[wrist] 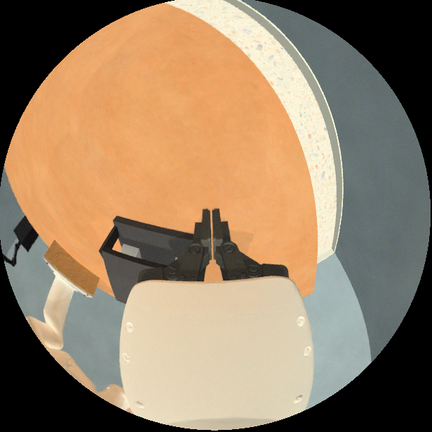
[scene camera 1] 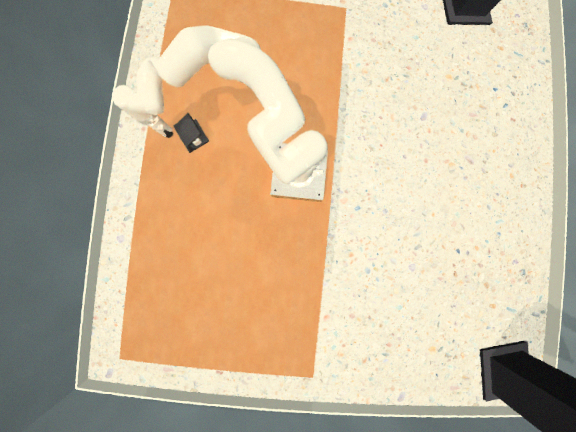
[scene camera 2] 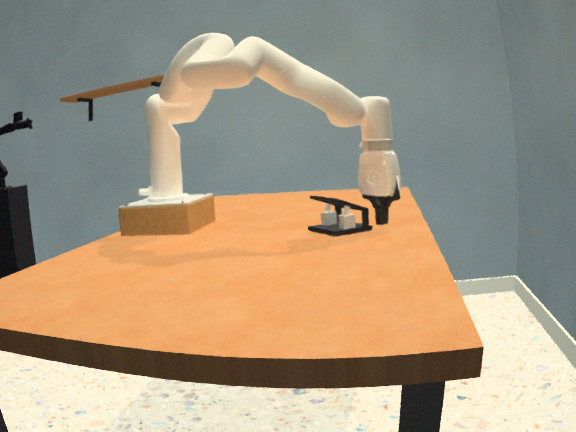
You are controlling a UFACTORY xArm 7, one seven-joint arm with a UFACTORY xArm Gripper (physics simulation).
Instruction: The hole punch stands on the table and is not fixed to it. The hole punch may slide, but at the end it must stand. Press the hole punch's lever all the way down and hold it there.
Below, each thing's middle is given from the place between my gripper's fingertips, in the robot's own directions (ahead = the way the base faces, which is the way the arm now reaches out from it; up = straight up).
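Black hole punch (scene camera 2: 333,223): my hand is 3 cm below it, 1 cm to the right of it and 10 cm past it. Lever (wrist: 122,270): 1 cm to the left of my hand, 10 cm behind it and 5 cm above it.
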